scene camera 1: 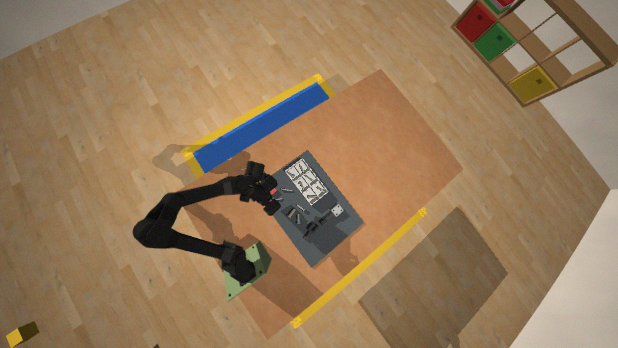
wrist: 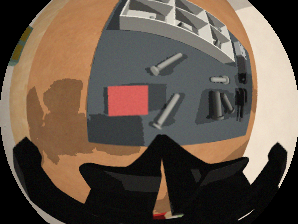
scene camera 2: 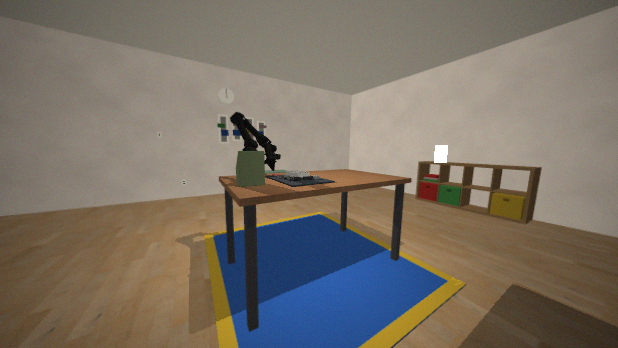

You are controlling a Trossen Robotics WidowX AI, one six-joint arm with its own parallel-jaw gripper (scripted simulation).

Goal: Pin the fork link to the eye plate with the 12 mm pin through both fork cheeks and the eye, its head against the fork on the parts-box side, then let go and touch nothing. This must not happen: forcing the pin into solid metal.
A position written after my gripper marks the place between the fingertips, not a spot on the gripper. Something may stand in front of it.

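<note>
Grey mat (scene camera 1: pixel 328 236) (wrist: pixel 123 57), visible from both of those cameras. White parts box (scene camera 1: pixel 310 187) and red block (wrist: pixel 122 100) visible. My gripper (wrist: pixel 161 138) likewise in sight.
</note>
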